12 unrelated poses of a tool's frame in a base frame.
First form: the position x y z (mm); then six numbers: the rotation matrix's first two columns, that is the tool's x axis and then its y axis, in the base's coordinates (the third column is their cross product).
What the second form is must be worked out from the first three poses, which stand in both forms.
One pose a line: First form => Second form
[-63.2 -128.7 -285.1 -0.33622 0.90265 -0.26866 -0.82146 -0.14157 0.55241] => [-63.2 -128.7 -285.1 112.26 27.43 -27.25]
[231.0 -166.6 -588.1 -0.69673 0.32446 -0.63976 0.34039 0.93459 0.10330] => [231.0 -166.6 -588.1 -153.96 39.16 169.16]
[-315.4 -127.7 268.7 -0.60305 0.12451 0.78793 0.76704 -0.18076 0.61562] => [-315.4 -127.7 268.7 -128.17 12.65 -89.21]
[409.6 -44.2 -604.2 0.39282 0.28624 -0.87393 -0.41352 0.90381 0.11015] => [409.6 -44.2 -604.2 46.47 55.22 -33.90]
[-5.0 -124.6 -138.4 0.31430 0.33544 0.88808 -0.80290 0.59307 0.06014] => [-5.0 -124.6 -138.4 68.62 -30.43 58.09]
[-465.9 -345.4 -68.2 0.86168 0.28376 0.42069 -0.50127 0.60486 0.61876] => [-465.9 -345.4 -68.2 30.19 -4.52 48.28]
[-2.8 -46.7 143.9 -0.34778 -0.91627 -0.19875 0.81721 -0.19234 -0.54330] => [-2.8 -46.7 143.9 -113.05 27.36 23.30]
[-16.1 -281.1 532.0 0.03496 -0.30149 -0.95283 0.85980 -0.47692 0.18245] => [-16.1 -281.1 532.0 -87.67 -30.63 73.63]
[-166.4 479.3 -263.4 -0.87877 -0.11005 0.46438 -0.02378 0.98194 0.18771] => [-166.4 479.3 -263.4 178.45 -28.47 -169.92]
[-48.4 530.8 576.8 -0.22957 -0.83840 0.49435 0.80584 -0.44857 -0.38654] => [-48.4 530.8 576.8 -105.90 33.08 -21.69]
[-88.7 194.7 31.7 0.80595 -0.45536 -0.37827 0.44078 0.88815 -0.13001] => [-88.7 194.7 31.7 -28.67 23.28 3.87]
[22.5 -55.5 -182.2 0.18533 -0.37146 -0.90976 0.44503 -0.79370 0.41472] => [22.5 -55.5 -182.2 -67.39 -61.18 87.83]
